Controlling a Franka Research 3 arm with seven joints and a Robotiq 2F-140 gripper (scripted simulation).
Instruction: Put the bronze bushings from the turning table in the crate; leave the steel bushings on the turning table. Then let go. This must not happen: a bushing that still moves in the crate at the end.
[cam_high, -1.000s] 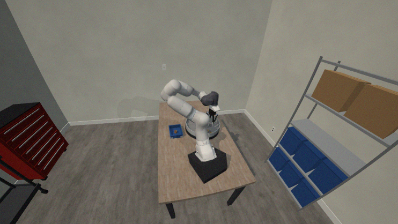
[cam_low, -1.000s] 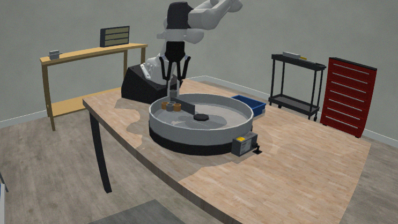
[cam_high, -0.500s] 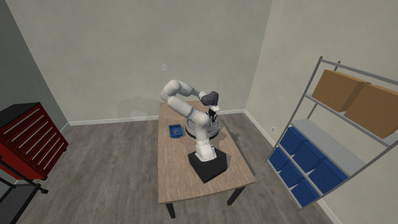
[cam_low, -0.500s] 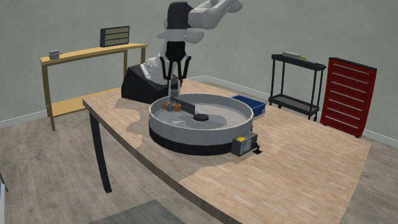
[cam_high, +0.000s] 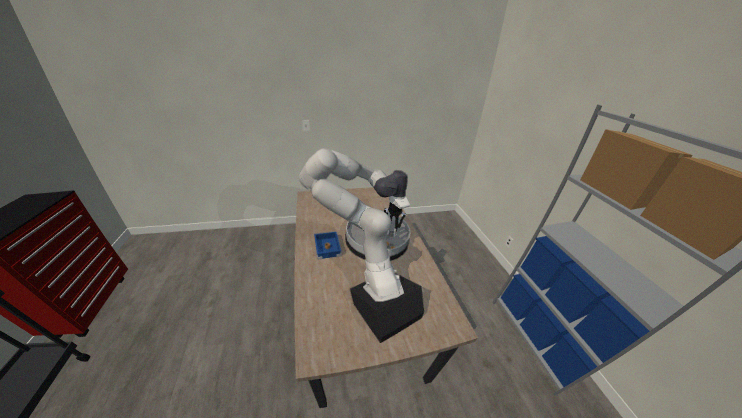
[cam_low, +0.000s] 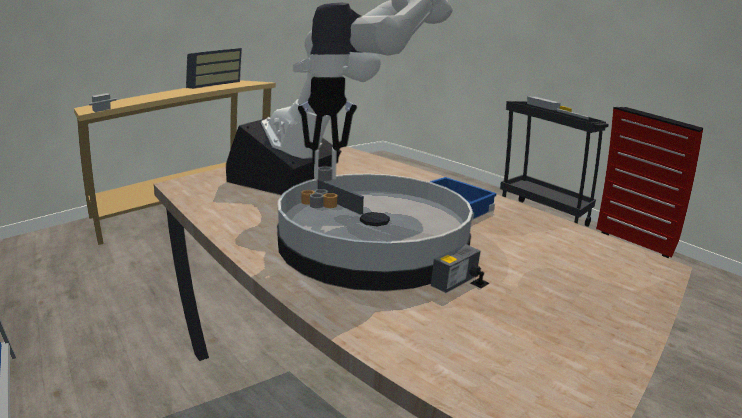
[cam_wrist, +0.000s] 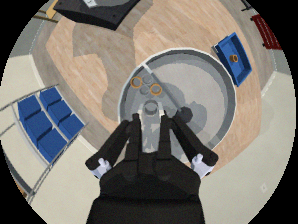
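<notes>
Right now the grey round turning table is 11 cm below my hand, 11 cm ahead of it and 5 cm to the left of it. The rest, counted from my hand: grey turning table 13 cm ahead, 11 cm below, 5 cm to the left; blue crate 39 cm to the left, 14 cm below, 7 cm ahead.
</notes>
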